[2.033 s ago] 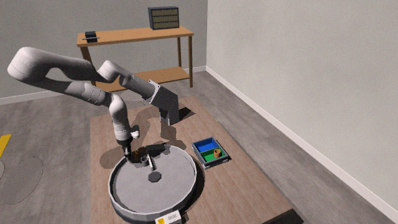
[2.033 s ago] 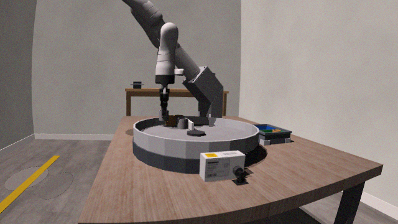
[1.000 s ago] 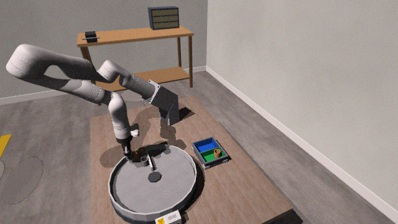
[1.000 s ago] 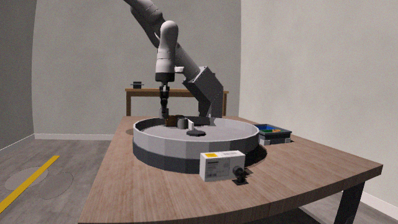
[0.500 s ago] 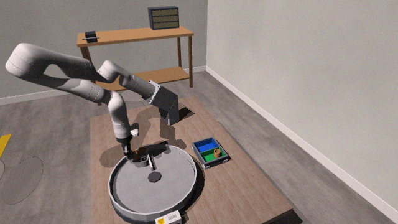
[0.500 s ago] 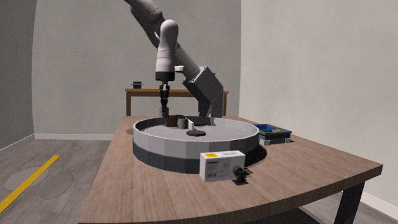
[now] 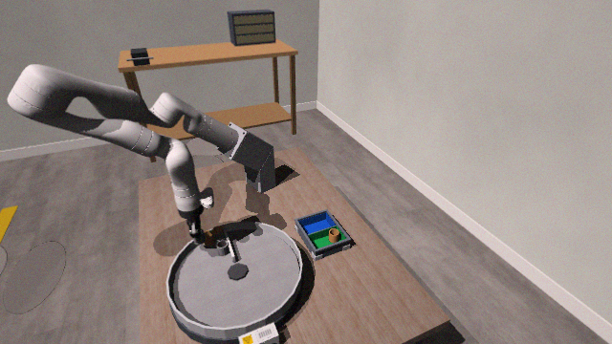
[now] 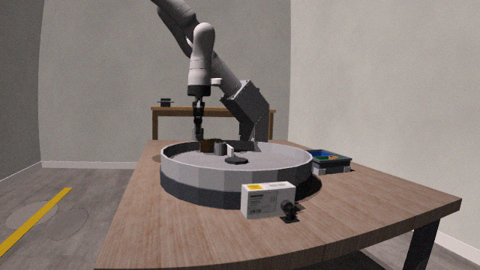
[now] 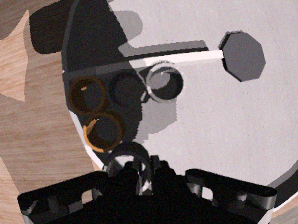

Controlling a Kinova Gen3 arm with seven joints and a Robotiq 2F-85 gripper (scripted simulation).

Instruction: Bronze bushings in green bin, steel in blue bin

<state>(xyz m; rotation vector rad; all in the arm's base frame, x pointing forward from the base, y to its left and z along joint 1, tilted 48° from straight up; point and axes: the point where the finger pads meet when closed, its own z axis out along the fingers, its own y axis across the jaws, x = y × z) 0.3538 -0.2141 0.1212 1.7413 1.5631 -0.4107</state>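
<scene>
My gripper is now 10 cm short of the tray, 43 cm to the right of it and 10 cm above it. From my hand the other things lie so: turntable: 14 cm ahead, 8 cm to the left, 8 cm below.
</scene>
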